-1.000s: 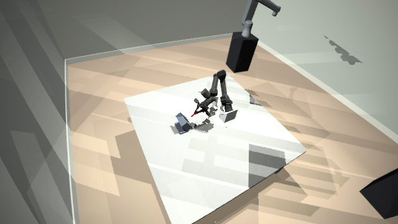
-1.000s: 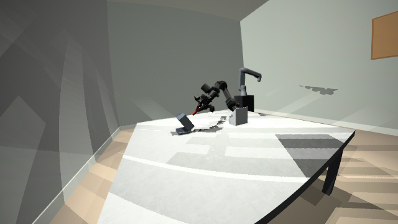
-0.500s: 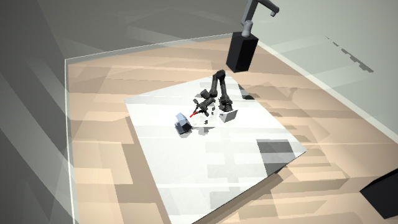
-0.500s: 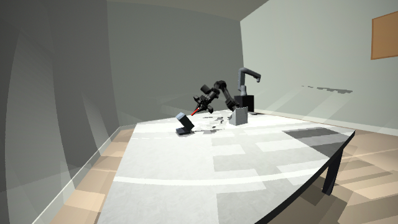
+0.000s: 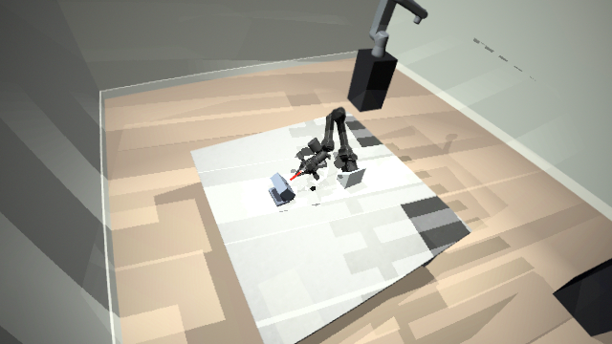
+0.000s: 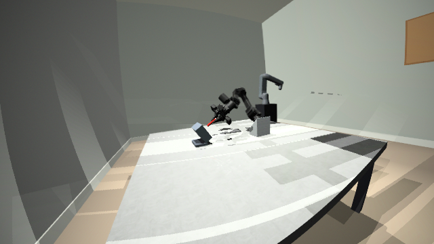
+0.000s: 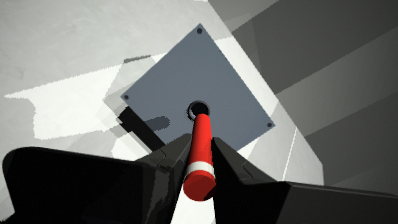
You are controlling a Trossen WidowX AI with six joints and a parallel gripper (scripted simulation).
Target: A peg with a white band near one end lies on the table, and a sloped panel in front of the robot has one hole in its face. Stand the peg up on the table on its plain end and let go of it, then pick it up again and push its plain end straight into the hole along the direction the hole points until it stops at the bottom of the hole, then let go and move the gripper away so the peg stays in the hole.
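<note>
Now: gripper tip 80 mm short of the dark sloped panel, 10 mm to the right of it and 60 mm above it. From my gripper tip the other things lie so: red peg: 10 mm behind, 10 mm above.
</note>
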